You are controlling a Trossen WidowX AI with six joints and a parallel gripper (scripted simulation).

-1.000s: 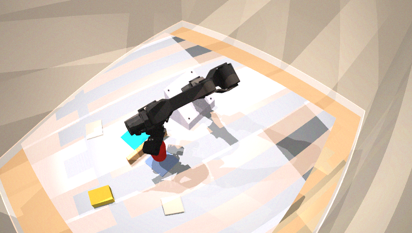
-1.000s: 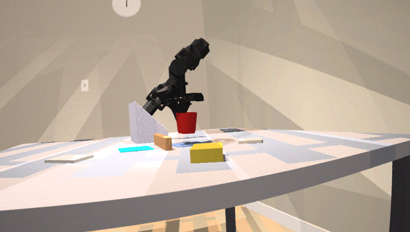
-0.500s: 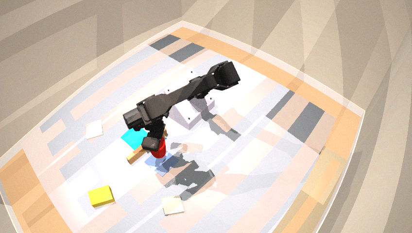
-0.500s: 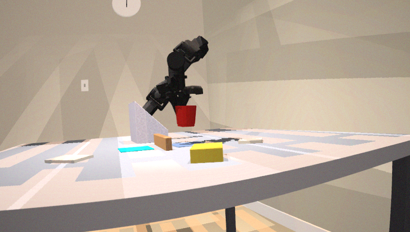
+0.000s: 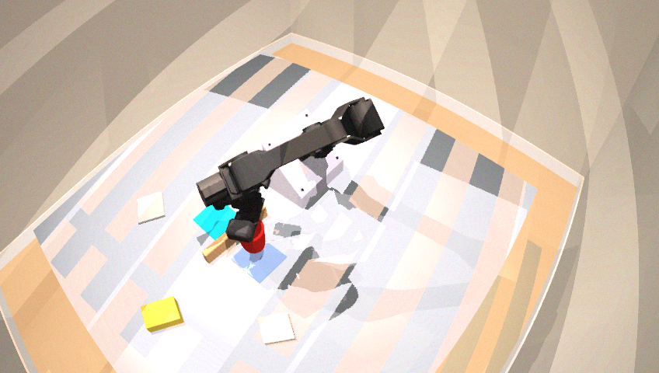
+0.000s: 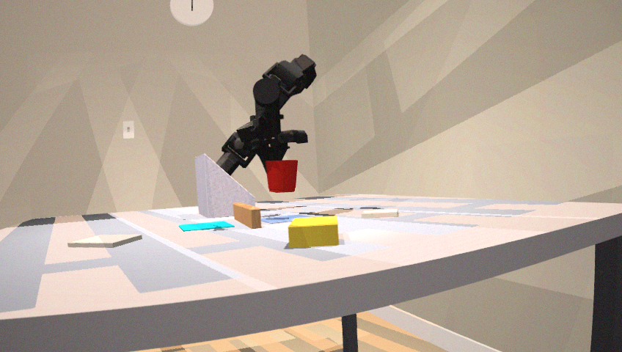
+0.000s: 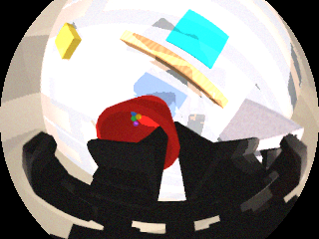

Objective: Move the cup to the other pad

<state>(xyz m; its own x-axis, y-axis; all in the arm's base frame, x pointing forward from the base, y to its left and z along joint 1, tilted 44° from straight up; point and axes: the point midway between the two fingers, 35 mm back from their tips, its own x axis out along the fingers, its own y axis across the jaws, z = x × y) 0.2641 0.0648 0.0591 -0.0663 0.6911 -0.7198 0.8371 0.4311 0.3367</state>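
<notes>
Now: gripper tip 2 cm short of the cyan pad, 17 cm to the left of it and 11 cm above it. Round my gripper tip: light blue pad 3 cm ahead, 2 cm to the left, 11 cm below; wooden bar 2 cm ahead, 7 cm to the right, 9 cm below; red cup 3 cm ahead, 2 cm to the left.
</notes>
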